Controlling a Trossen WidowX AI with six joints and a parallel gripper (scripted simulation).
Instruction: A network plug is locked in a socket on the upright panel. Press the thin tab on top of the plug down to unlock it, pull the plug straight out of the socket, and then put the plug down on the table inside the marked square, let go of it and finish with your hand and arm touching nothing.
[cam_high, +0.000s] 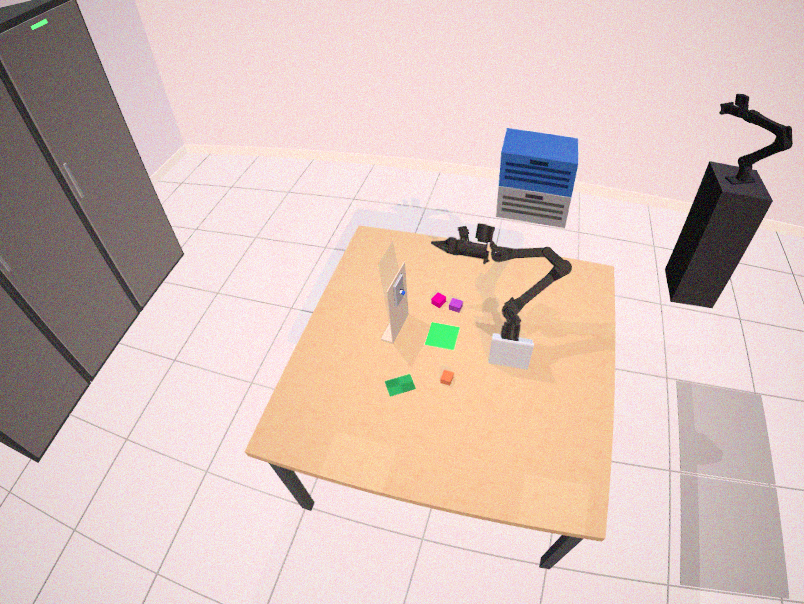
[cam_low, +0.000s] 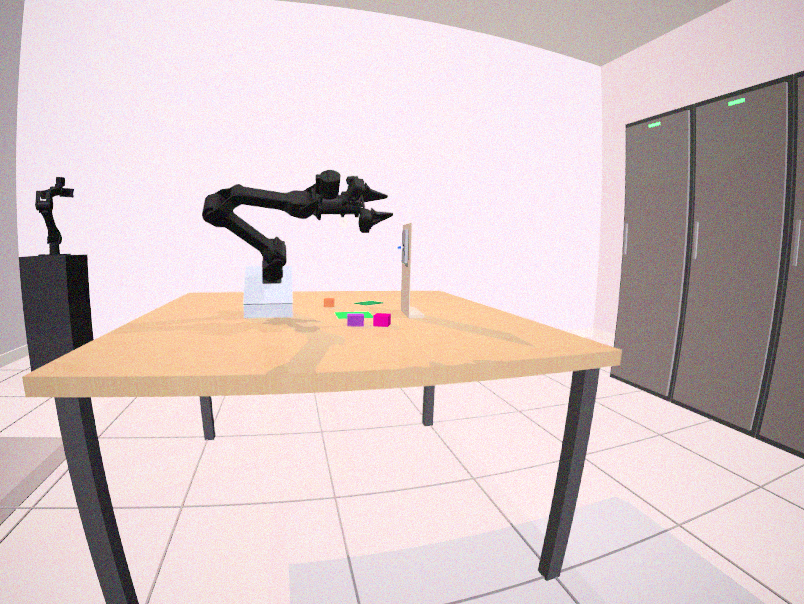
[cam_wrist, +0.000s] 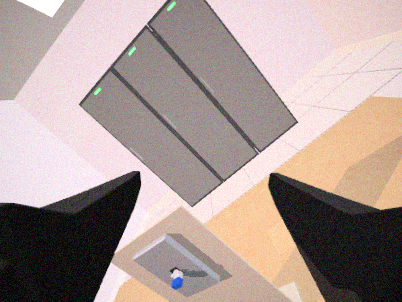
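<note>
My gripper tip is 16 cm to the right of the blue network plug, 12 cm above it and 9 cm short of it. The rest, counted from my gripper tip: purple cube (34 cm below, 10 cm behind); magenta cube (34 cm below, 2 cm behind, 1 cm to the right); upright panel (21 cm below, 16 cm to the left, 11 cm ahead).
</note>
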